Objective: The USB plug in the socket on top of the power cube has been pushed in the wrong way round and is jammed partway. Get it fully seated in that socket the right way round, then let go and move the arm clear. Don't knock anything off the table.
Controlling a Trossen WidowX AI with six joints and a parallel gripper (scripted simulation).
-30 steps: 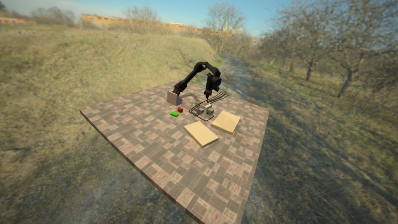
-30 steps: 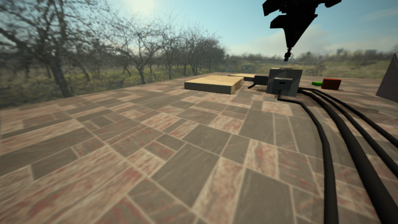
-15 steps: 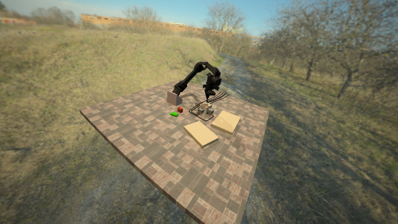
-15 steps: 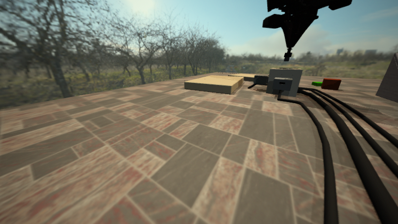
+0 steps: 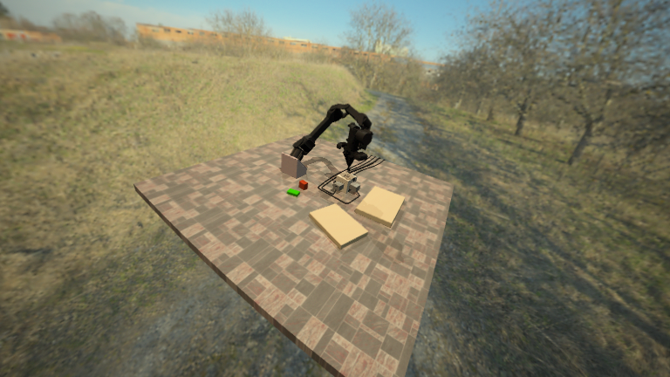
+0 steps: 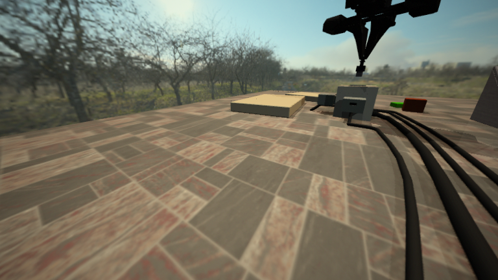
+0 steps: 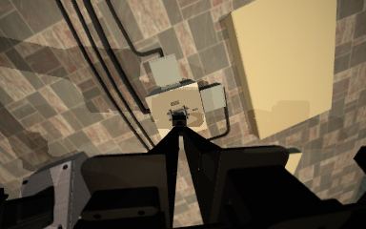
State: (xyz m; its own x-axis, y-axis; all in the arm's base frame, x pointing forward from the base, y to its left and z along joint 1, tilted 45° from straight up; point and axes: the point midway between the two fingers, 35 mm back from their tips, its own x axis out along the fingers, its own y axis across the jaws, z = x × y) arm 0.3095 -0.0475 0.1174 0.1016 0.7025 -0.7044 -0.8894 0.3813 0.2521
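The USB plug lies 20 mm below my gripper tip. Round my gripper tip: red block: 180 mm behind, 150 mm to the right, 120 mm below; then green block: 230 mm to the right, 180 mm behind, 130 mm below.
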